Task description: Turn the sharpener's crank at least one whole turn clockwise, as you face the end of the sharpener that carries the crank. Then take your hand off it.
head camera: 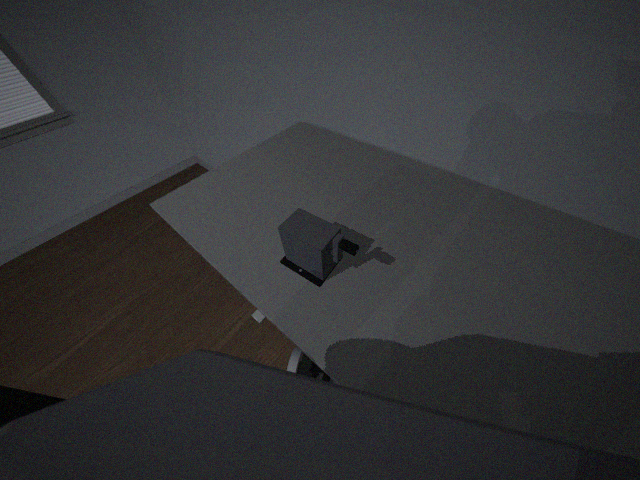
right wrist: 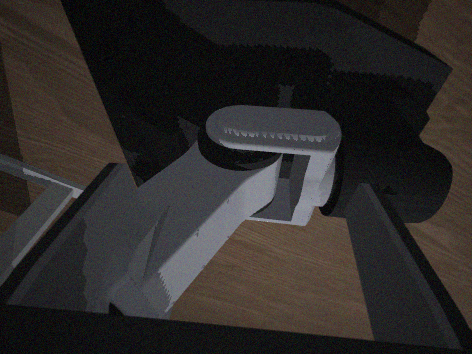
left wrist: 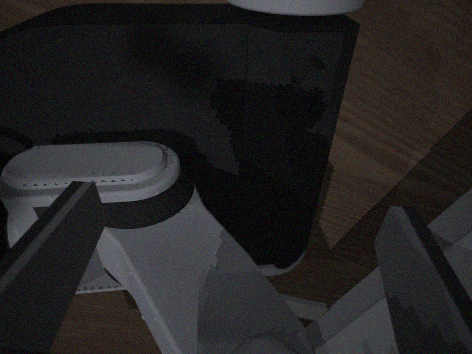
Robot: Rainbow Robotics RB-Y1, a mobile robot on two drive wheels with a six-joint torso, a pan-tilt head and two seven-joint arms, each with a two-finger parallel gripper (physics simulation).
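Frame: origin at the robot's base, x ahead, y left, z up, level; centimetres.
Seen in the pictures: left gripper, fingertip midpoint: [left wrist: 238,212]; right gripper, fingertip midpoint: [right wrist: 240,187].
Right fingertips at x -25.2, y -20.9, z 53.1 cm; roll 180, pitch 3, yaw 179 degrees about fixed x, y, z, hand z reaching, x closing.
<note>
Offsets run from my right fingertips to a thing's top centre. "pt": to the spot under its first point. Level surfaces: height alone.
The sharpener {pt dx +36.0, dy +35.0, dz +54.7 cm} [head camera: 305,237] is a grey box on a thin black base, standing upright on the pale table in the head view. Its crank arm [head camera: 336,246] is on the end facing right, with a black handle {pt dx +34.5, dy +25.8, dz +55.9 cm} [head camera: 349,246] sticking out to the right. My left gripper [left wrist: 238,212] is open, with its fingers wide apart over the robot's own white and black parts. My right gripper [right wrist: 240,187] is also open, with its fingers wide apart over similar parts. The sharpener does not show in either wrist view, and neither gripper can be made out near it in the head view.
The table {dz +41.9 cm} [head camera: 222,191] has its near left edge running diagonally beside the wooden floor {dz -53.2 cm} [head camera: 129,289]. Walls stand behind it, with a window [head camera: 20,93] at upper left. A dark grey robot part {pt dx +7.6, dy +26.2, dz +81.4 cm} [head camera: 258,423] fills the bottom. Shadows lie on the table at lower right.
</note>
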